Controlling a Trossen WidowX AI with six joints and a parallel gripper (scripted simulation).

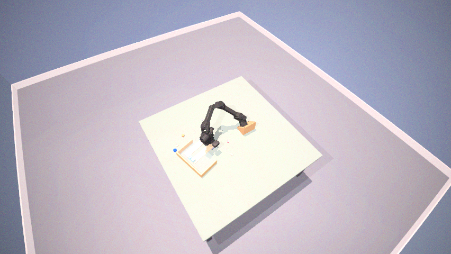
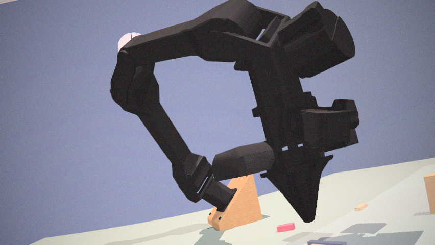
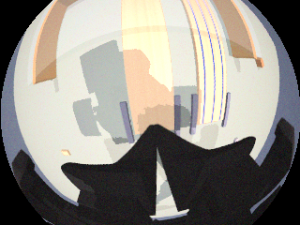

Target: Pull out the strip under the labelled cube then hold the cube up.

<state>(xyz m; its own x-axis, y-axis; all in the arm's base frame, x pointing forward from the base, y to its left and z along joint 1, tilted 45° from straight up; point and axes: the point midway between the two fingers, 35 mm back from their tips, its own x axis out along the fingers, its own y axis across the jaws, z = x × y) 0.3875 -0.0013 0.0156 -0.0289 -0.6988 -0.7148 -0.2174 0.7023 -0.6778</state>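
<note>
My gripper tip is 10 cm short of the wide tan strip, 4 cm above it and 2 cm to the right of it. Round my gripper tip: orange piece (24 cm to the right, 16 cm ahead, 4 cm below); white piece (18 cm to the left, 12 cm behind, 4 cm below); pink block (17 cm behind, 5 cm to the left, 4 cm below).
</note>
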